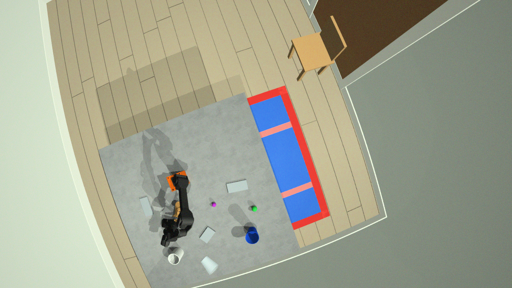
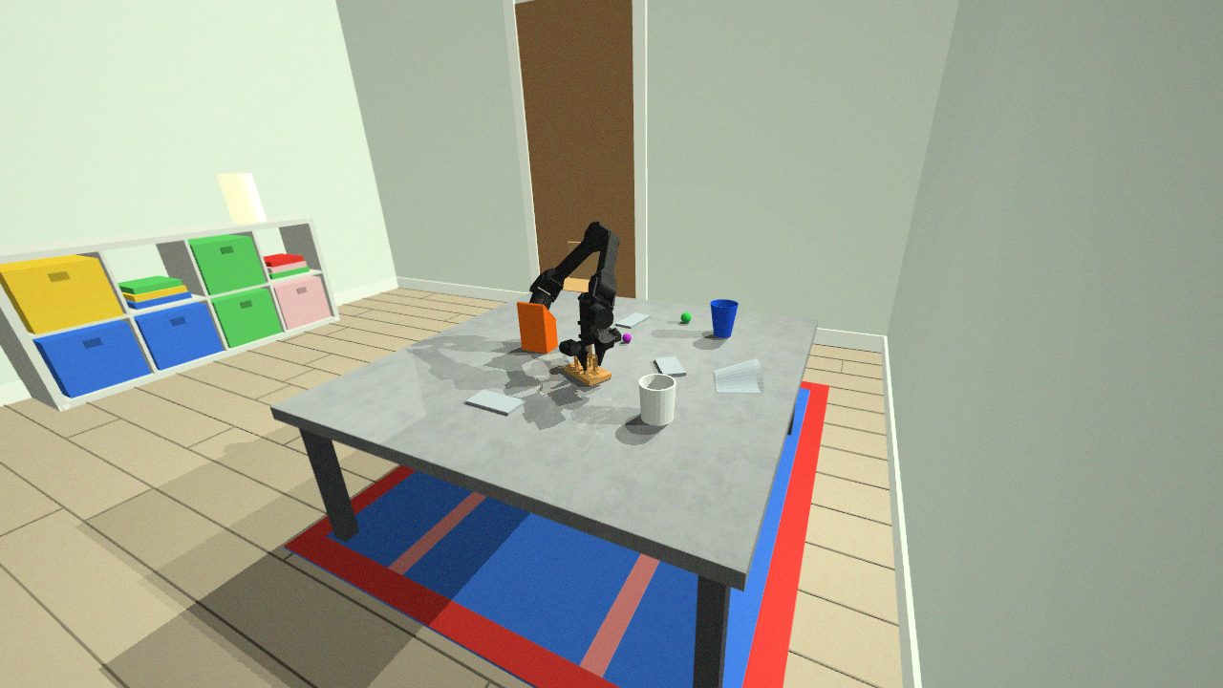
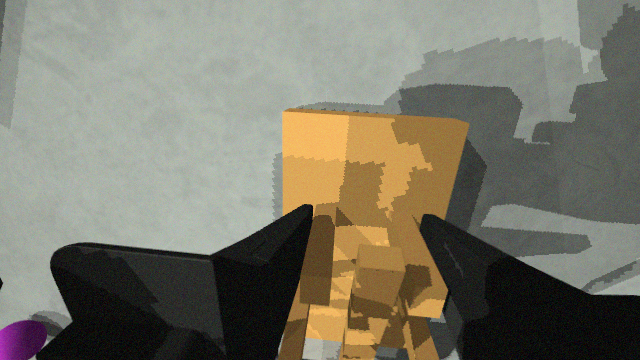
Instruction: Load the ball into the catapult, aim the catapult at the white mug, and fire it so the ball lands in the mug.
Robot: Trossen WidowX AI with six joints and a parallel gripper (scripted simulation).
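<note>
Right now the purple ball is 10 mm behind my gripper tip, 300 mm to the left of it and 20 mm below it. Also, from my gripper tip: white mug: 250 mm ahead, 140 mm to the right; blue cup: 290 mm ahead, 480 mm to the left; wooden catapult: 50 mm behind, 50 mm to the left, 20 mm above.
</note>
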